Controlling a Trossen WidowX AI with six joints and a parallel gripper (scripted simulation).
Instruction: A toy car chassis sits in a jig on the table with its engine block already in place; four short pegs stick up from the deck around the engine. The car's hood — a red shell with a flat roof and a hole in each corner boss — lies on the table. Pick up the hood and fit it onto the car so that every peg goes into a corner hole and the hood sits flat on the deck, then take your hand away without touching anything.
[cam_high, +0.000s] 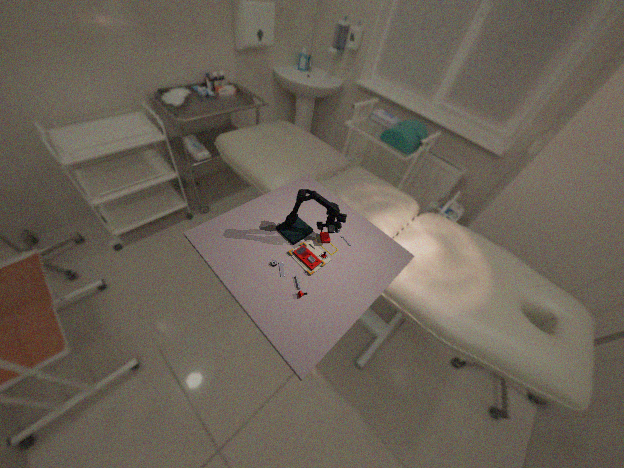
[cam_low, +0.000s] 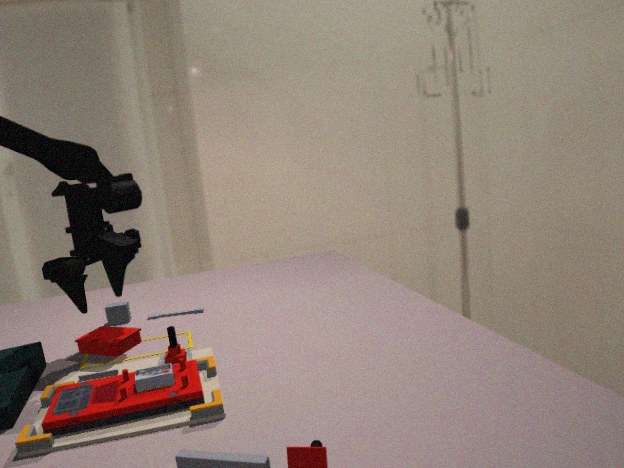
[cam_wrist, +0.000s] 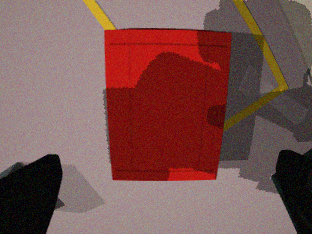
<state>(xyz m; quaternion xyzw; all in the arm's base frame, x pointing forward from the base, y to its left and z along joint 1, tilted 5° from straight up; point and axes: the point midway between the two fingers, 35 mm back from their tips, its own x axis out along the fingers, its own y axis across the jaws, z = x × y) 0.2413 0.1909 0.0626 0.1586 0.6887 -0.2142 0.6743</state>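
Now: gripper tip 70 mm above the red hood. From my gripper tip the other things lie so: grey engine block (240 mm to the right, 100 mm ahead, 60 mm below).
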